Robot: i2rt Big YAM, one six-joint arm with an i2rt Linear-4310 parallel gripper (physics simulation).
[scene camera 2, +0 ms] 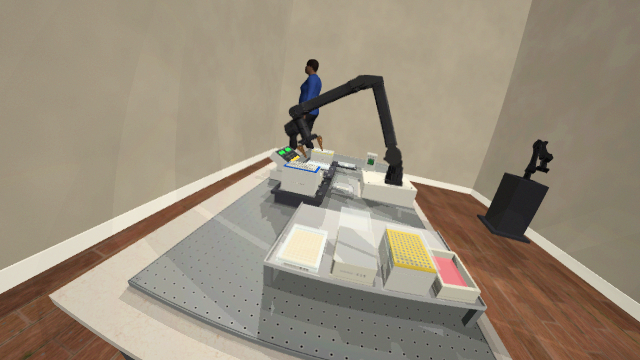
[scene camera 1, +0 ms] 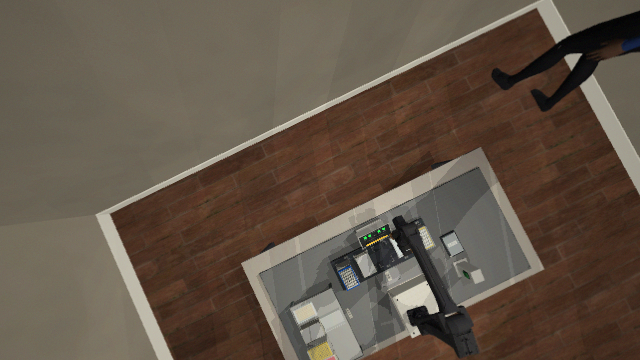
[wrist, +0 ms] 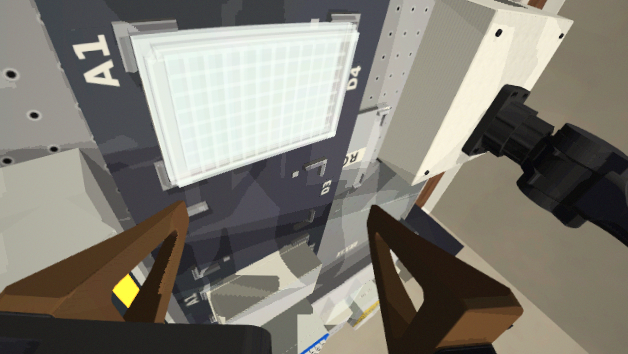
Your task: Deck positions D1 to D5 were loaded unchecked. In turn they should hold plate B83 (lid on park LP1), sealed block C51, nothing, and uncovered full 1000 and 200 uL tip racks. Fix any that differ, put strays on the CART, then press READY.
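Places are measured from the arm's base along level axes (x ahead, y left, z up), in centimetres.
Where they show: gripper, fingertip midpoint: (scene camera 2: 314,154) (scene camera 1: 399,246) (wrist: 279,212); arm's base, link origin: (scene camera 2: 393,181) (scene camera 1: 418,315) (wrist: 491,119).
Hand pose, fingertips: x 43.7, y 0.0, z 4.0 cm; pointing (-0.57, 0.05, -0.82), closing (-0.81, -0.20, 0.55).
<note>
Each offset is from my fingertips to the centre of the thing. "spot": to the spot under its first point. Level surfaces: height alone.
A clear-lidded plate @[dx -2.0, dy -3.0, dz -6.1 cm] (wrist: 250,100) (scene camera 1: 396,247) sits at D4 on the dark deck @[dz -6.8 cm] (wrist: 250,200); its label does not show. D3 beside it holds no item. A pale block @[dx -6.1, dy +21.4, dz -4.7 cm] (scene camera 1: 364,264) (wrist: 300,270) sits at D2. A blue-rimmed tip rack @[dx -8.2, dy +33.7, dz -1.9 cm] (scene camera 1: 348,278) (scene camera 2: 301,181) stands at D1. A yellow-rimmed tip rack @[dx +0.1, dy -15.3, dz -1.0 cm] (scene camera 1: 426,237) (scene camera 2: 323,154) stands at D5. My gripper (wrist: 279,212) (scene camera 2: 312,151) is open and empty above the deck; in the wrist view the plate lies beyond its fingertips. The status panel @[spot: dx +9.7, dy +12.1, dz -0.1 cm] (scene camera 1: 374,236) (scene camera 2: 288,153) shows green lamps. READY is not readable.
A raised shelf (scene camera 2: 320,215) (scene camera 1: 345,330) holds a plate @[dx -24.2, dy +65.4, dz -4.7 cm] (scene camera 2: 302,247), a pale block @[dx -34.9, dy +63.6, dz -3.8 cm] (scene camera 2: 355,250), a yellow rack @[dx -45.5, dy +61.8, dz -0.1 cm] (scene camera 2: 410,250) and a pink-filled trough @[dx -56.2, dy +60.1, dz -4.4 cm] (scene camera 2: 452,272). A dark-edged tray @[dx -12.2, dy -36.4, dz -10.5 cm] (scene camera 1: 452,243) and a small green-screen device @[dx -28.5, dy -38.2, dz -5.4 cm] (scene camera 1: 470,274) stand beyond D5. A person (scene camera 2: 311,90) stands behind.
</note>
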